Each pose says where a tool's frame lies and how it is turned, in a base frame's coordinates. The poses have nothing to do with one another.
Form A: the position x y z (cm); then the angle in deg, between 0 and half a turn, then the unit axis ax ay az.
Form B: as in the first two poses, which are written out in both.
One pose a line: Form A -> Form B
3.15 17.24 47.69 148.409 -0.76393 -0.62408 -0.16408 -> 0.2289 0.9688 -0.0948; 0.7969 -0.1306 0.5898; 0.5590 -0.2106 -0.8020; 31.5 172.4 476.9
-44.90 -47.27 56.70 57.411 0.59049 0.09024 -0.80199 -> 0.6995 0.7003 -0.1425; -0.6511 0.5424 -0.5309; -0.2945 0.4641 0.8354; -449.0 -472.7 567.0
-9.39 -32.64 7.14 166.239 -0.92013 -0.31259 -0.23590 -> 0.6977 0.6231 0.3535; 0.5109 -0.7787 0.3642; 0.5022 -0.0735 -0.8616; -93.9 -326.4 71.4
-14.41 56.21 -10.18 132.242 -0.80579 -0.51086 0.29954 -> 0.4135 0.4666 -0.7818; 0.9101 -0.2358 0.3406; -0.0254 -0.8524 -0.5222; -144.1 562.1 -101.8
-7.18 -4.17 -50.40 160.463 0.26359 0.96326 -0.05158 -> -0.8075 0.5104 0.2957; 0.4759 0.8599 -0.1847; -0.3485 -0.0084 -0.9373; -71.8 -41.7 -504.0
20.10 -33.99 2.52 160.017 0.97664 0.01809 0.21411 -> 0.9104 -0.0389 0.4118; 0.1074 -0.9392 -0.3262; 0.3994 0.3413 -0.8509; 201.0 -339.9 25.2
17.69 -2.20 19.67 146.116 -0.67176 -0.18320 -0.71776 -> -0.0043 0.6254 0.7803; -0.1749 -0.7687 0.6152; 0.9846 -0.1339 0.1127; 176.9 -22.0 196.7
